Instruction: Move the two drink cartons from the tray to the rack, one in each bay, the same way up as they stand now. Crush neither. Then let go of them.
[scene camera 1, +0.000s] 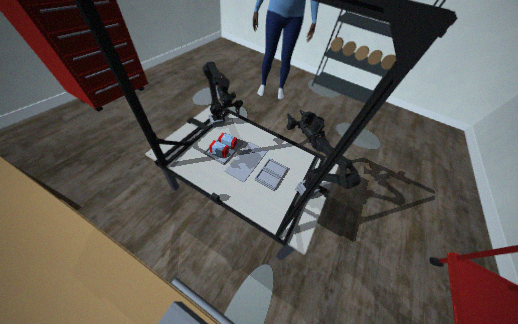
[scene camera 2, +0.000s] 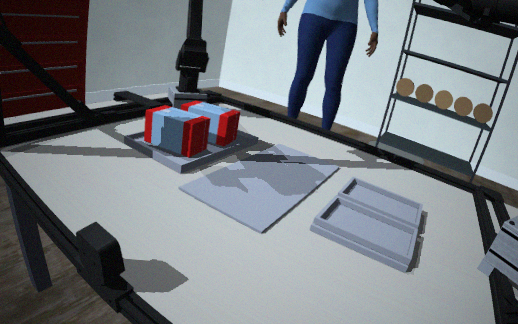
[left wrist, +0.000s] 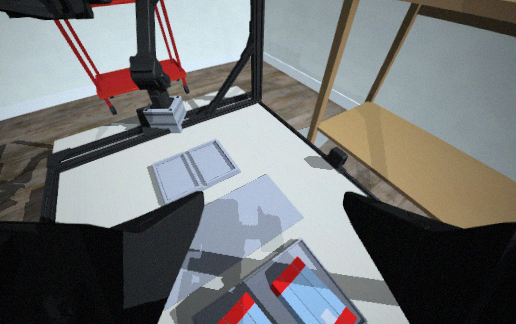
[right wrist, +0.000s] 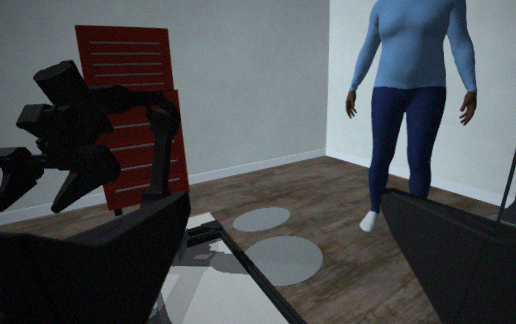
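Seen in the pictures: left gripper, fingertip midpoint: (scene camera 1: 232, 119) (left wrist: 274, 198) (right wrist: 24, 211); right gripper, fingertip midpoint: (scene camera 1: 293, 112) (right wrist: 284, 199); left arm's base, origin of the base link: (scene camera 1: 216, 117) (scene camera 2: 187, 90); right arm's base, origin of the base link: (left wrist: 162, 103).
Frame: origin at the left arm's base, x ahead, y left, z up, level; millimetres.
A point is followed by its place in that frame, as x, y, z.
Two light-blue drink cartons with red ends, a front one (scene camera 1: 219, 148) @(342, -101, 20) (scene camera 2: 170, 131) @(345, -113, -9) (left wrist: 315, 290) @(330, -102, 18) and a back one (scene camera 1: 228, 140) @(291, -13, 18) (scene camera 2: 212, 116) @(303, -15, 10) (left wrist: 247, 314) @(301, 8, 18), sit side by side in the grey tray (scene camera 1: 226, 161) @(420, -81, -47) (scene camera 2: 181, 165) @(433, -107, -41). The left wrist view cuts both off at its lower edge. The grey rack (scene camera 1: 265, 184) @(701, 88, -45) (scene camera 2: 360, 250) @(702, 82, -51) (left wrist: 194, 169) @(635, 174, -46) has two empty bays. My left gripper (scene camera 1: 236, 108) (left wrist: 274, 198) @(356, -15, 272) (right wrist: 24, 211) @(356, -15, 272) is open and empty, above the table's tray end, apart from the cartons. My right gripper (scene camera 1: 295, 119) @(512, 317, 360) (right wrist: 284, 199) @(512, 317, 360) is open and empty, raised off the table's back edge, far from cartons and rack.
A thin grey panel (scene camera 1: 241, 172) (scene camera 2: 265, 205) (left wrist: 247, 202) lies flat between tray and rack. Black frame bars edge the white table, with uprights at its sides. A small black box (scene camera 2: 100, 255) @(688, -248, -6) (left wrist: 337, 158) @(649, -244, -14) is on the front edge. A person (scene camera 1: 282, 45) (scene camera 2: 327, 60) (right wrist: 410, 100) stands behind the table.
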